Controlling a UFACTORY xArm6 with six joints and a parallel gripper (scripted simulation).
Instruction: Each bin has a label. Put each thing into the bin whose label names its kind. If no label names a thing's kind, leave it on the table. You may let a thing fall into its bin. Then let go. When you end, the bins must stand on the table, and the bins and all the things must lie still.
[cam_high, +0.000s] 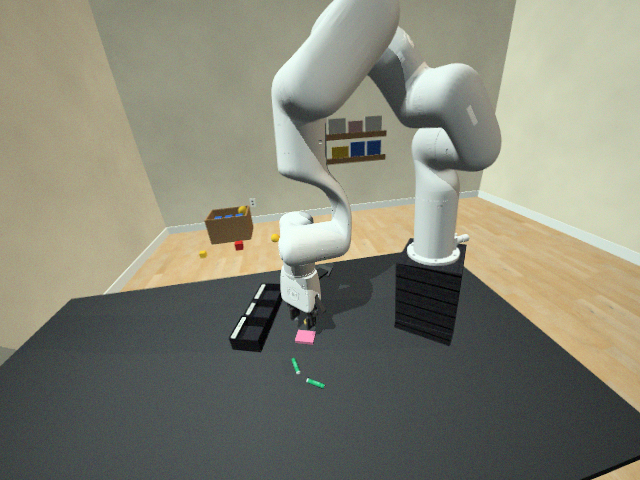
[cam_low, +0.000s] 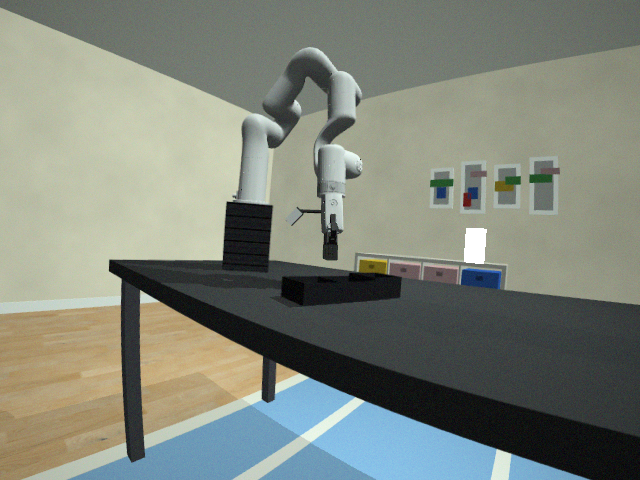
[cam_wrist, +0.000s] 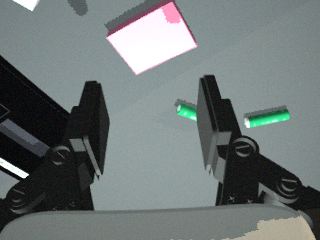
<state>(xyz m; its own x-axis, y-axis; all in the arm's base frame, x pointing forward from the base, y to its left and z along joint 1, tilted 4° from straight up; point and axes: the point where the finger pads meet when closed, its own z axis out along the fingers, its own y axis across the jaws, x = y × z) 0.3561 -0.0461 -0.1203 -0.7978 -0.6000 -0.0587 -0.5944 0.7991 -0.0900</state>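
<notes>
My hand is 8 cm above the pink flat pad. The rest, counted from my hand: battery 8 cm to the left, 8 cm below, 4 cm ahead; white part 10 cm to the right, 8 cm below, 1 cm ahead; yellow hex nut 8 cm below, 6 cm to the right, 2 cm behind.
</notes>
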